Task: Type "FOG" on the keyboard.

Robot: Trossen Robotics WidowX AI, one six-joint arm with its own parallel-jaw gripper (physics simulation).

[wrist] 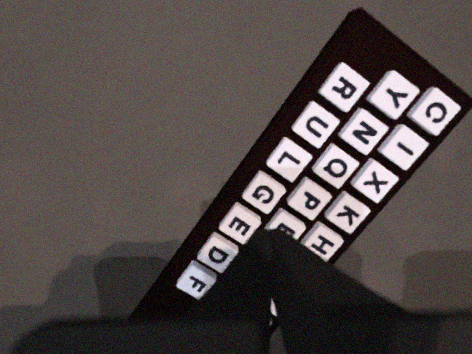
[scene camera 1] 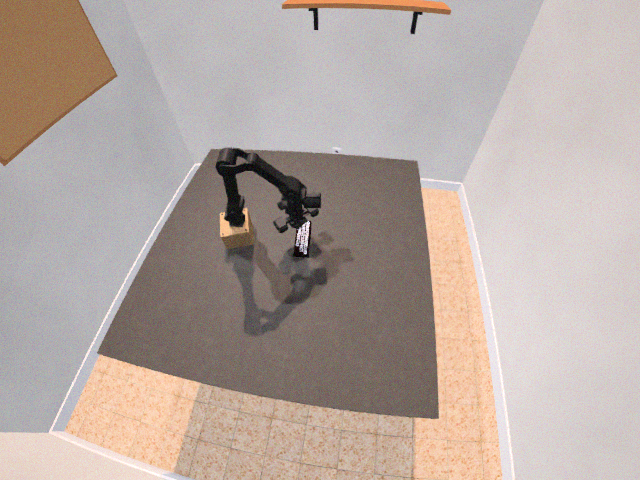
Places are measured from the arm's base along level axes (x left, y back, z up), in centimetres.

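Where they show: gripper, fingertip midpoint: (wrist: 267, 241) (scene camera 1: 297, 229); arm's base, origin of the base link: (scene camera 1: 237, 220).
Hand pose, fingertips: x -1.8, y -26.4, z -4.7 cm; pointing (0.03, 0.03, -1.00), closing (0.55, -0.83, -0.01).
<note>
Each offset is from my fingertips to the top centre of the thing. Level surfaces: height alone.
A dark keyboard (scene camera 1: 296, 253) (wrist: 357, 37) with white letter keys lies on the dark table top, slanted in the wrist view. In that view the G key @[dz -4.0, dx +0.3, dy +0.0 cm] (wrist: 264, 193) is in the outer row, between the L key @[dz -4.0, dx +2.1, dy -0.1 cm] (wrist: 289, 159) and the E key @[dz -4.0, dx -1.6, dy +0.0 cm] (wrist: 240, 223). The F key @[dz -4.0, dx -5.2, dy +0.2 cm] (wrist: 196, 281) is at the lower end of that row, below the D key @[dz -4.0, dx -3.4, dy +0.1 cm] (wrist: 218, 252). No O key can be made out. My gripper (wrist: 267, 241) is shut and empty. Its tips cover part of a key beside E and hide the keys below. In the scene view the gripper is over the keyboard's far end.
The arm stands on a wooden block (scene camera 1: 236, 238) at the left of the dark table top @[dz -5.6 cm] (scene camera 1: 361, 335). Shadows of the arm fall across the table top. An orange shelf (scene camera 1: 367, 5) is on the back wall, and a brown panel (scene camera 1: 46, 67) is at the upper left.
</note>
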